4 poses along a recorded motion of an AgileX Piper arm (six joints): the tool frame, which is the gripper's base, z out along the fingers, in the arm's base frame.
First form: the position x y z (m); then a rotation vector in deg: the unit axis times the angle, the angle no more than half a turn.
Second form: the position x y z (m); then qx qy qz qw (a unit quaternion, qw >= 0). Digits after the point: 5 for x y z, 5 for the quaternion.
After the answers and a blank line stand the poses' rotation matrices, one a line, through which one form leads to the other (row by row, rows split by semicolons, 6 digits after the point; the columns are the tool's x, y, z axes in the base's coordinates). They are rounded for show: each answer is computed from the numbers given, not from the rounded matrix.
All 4 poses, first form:
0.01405 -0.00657 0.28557 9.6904 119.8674 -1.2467
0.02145 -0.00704 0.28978 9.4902 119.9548 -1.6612
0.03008 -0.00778 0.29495 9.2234 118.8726 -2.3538
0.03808 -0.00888 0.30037 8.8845 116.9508 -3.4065
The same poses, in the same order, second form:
0.01405 -0.00657 0.28557 0.06987 0.86431 -0.00899 0.49800
0.02145 -0.00704 0.28978 0.06841 0.86473 -0.01198 0.49742
0.03008 -0.00778 0.29495 0.06673 0.86000 -0.01703 0.50563
0.03808 -0.00888 0.30037 0.06468 0.85136 -0.02480 0.51999

-0.494234 0.129738 0.859593; 0.111831 0.990074 -0.085133; -0.862106 0.054054 -0.503837
-0.495786 0.130230 0.858625; 0.106403 0.990353 -0.088770; -0.861902 0.047349 -0.504860
-0.479764 0.131991 0.867413; 0.097550 0.990515 -0.096769; -0.871958 0.038190 -0.488089
-0.450861 0.135915 0.882186; 0.084336 0.990404 -0.109486; -0.888601 0.025037 -0.457997

